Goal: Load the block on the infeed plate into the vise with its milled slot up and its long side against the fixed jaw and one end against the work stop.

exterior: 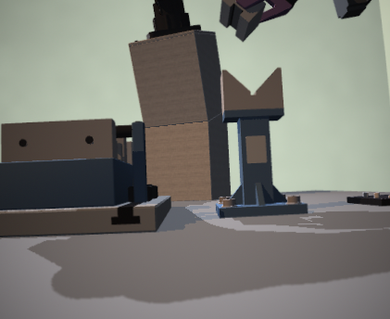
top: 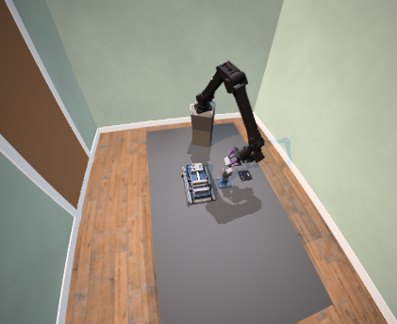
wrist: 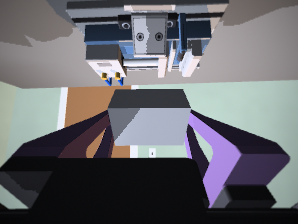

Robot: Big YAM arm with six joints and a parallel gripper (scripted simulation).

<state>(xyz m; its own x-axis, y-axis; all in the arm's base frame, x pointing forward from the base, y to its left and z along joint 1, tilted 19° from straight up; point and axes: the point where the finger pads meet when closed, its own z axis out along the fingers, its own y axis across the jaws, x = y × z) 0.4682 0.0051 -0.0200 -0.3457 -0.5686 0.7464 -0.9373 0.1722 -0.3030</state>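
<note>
My gripper is now 1 cm to the left of the part and 1 cm above it. From my hand the other things lie so: dark work stop rod (15 cm to the right, 15 cm below, 3 cm ahead); moving jaw (19 cm to the right, 16 cm below, 1 cm behind); air cylinder rod (18 cm to the right, 16 cm below, 6 cm behind).
</note>
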